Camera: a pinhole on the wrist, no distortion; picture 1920 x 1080 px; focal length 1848.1 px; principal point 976.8 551.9 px. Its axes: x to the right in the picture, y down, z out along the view. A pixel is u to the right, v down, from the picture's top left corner.
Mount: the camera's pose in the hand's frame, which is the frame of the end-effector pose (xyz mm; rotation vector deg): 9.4 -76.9 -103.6 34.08 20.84 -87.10
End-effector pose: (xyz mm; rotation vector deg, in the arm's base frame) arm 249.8 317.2 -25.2 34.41 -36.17 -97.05
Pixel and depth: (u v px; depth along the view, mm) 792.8 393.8 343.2
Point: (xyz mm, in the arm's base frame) -37.4 446.7 -52.2
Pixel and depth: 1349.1 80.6 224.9
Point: 66.3 440.4 -153.7
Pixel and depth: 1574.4 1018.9 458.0
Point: -225.1 356.3 -207.3
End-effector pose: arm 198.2 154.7 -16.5 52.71 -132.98 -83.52
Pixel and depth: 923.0 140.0 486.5
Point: 308.2 361.0 -425.7
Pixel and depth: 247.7 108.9 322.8
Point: 233.0 340.0 -240.0
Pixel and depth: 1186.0 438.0 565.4
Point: 286.0 307.4 -545.6
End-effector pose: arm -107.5 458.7 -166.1 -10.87 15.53 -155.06
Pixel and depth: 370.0 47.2 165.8
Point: -91.3 586.7 -90.7
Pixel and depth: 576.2 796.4 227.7
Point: -158.1 588.9 -19.4
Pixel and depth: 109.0 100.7 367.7
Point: 10.6 596.9 124.3
